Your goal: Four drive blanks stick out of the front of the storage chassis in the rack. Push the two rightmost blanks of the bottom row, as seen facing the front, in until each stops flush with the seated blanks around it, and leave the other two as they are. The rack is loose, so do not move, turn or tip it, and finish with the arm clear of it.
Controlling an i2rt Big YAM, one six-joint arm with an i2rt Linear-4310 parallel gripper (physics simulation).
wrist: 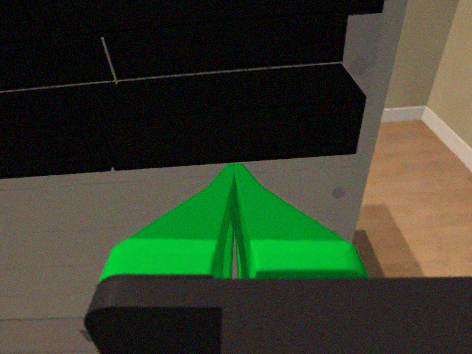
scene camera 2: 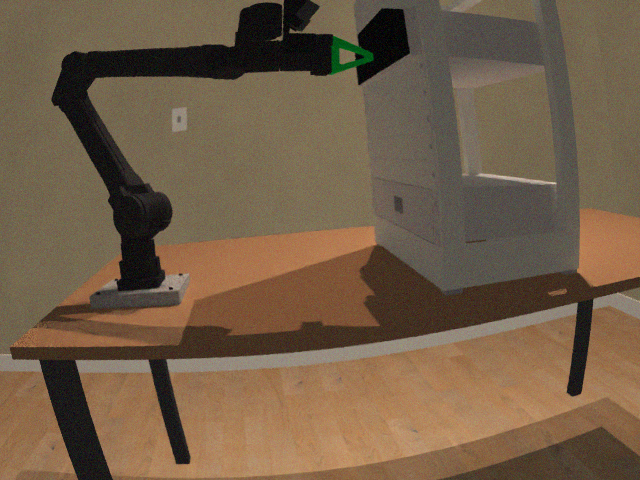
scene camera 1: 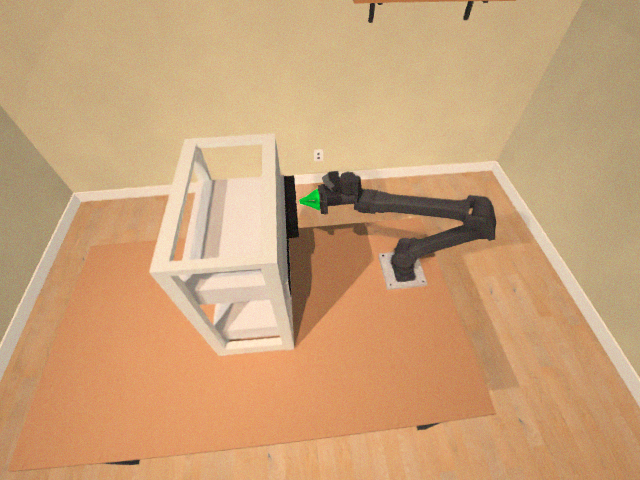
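Pixels of known places: gripper, fingertip midpoint: [wrist: 234, 176] [scene camera 2: 373, 57] [scene camera 1: 299, 201]; arm's base, link origin: [scene camera 2: 142, 283] [scene camera 1: 402, 269].
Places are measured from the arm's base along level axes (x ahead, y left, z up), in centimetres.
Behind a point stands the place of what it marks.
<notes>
The white rack [scene camera 1: 217, 268] {z 60.3, x 65.6, y 27.9 cm} [scene camera 2: 447, 155] {z 19.6, x 51.3, y -21.9 cm} stands upright, with the black chassis front [scene camera 1: 291, 206] {z 45.2, x 46.9, y -3.3 cm} [scene camera 2: 385, 43] {z 38.7, x 44.6, y -17.5 cm} projecting high on its face. In the wrist view, the bottom-right black blank [wrist: 235, 120] {z 38.9, x 44.8, y -13.2 cm} shows its top face and stands out from the row above. The black blank to its left [wrist: 55, 132] {z 39.0, x 45.1, y -5.7 cm} meets it at a thin seam and looks about level with it. My gripper [scene camera 1: 300, 200] {z 37.0, x 43.6, y -12.9 cm} [scene camera 2: 371, 56] {z 37.0, x 43.6, y -12.9 cm} [wrist: 234, 176] {z 37.0, x 43.6, y -12.9 cm} is shut and empty. Its green tips are in front of the bottom-right blank's lower edge; contact cannot be told. Dark shading hides the blanks' details and exact depths.
Pale panels [wrist: 50, 240] {z 26.7, x 50.5, y 2.4 cm} lie below the black fronts. The rack's front edge and the room floor [wrist: 420, 175] show at the right in the wrist view. The arm's base plate [scene camera 1: 395, 284] {z -0.3, x 5.2, y 6.8 cm} [scene camera 2: 173, 291] {z 0.4, x 7.6, y -9.8 cm} sits on the orange table [scene camera 1: 361, 392] {z -1.9, x 29.2, y 47.4 cm} [scene camera 2: 248, 258] {z -1.9, x 21.9, y 26.7 cm}. A wall outlet [scene camera 1: 318, 155] [scene camera 2: 179, 119] is behind.
</notes>
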